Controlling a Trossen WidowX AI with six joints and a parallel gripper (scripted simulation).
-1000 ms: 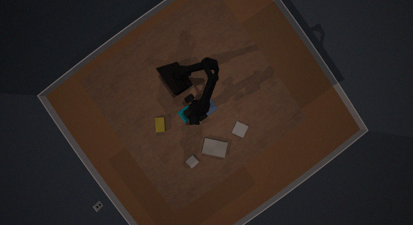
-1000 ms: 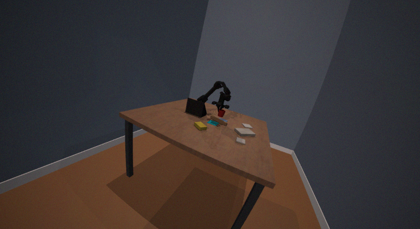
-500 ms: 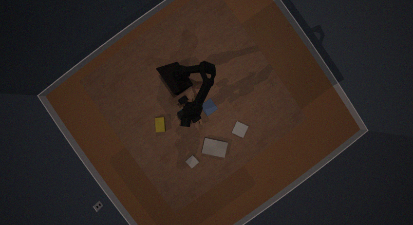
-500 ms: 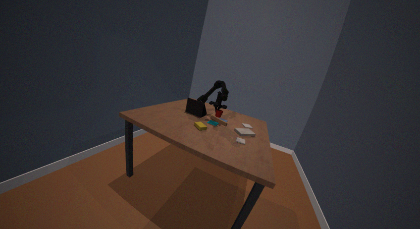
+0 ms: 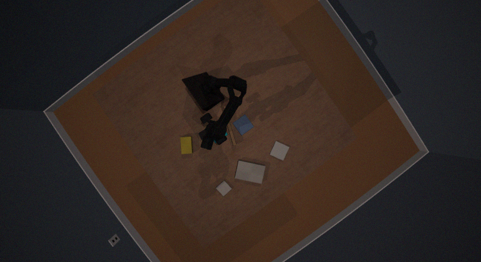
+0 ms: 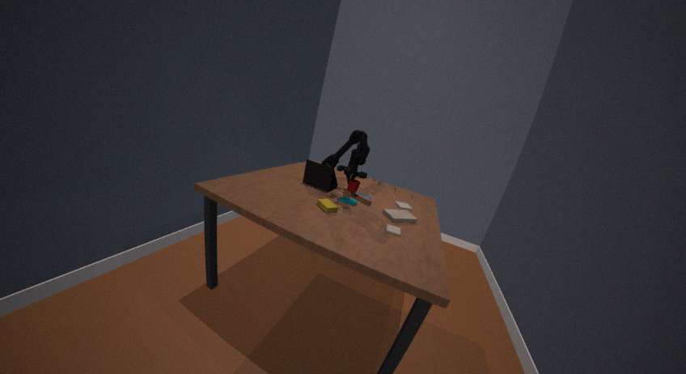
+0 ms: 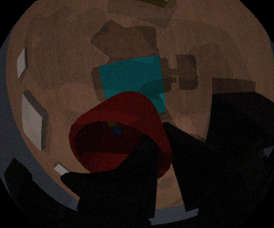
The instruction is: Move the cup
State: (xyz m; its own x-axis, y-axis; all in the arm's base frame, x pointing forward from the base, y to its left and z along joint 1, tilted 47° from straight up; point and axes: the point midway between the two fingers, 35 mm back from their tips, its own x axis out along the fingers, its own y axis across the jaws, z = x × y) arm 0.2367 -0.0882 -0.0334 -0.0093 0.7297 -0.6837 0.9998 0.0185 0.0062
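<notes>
My gripper tip is now 40 mm short of the blue marble, 10 mm to the right of it and 20 mm above it. The rest, counted from my gripper tip: thin wooden stick (50 mm ahead, 70 mm to the left, 90 mm below); then teal pad (30 mm ahead, 20 mm to the right, 110 mm below); then red cup (30 mm ahead).
</notes>
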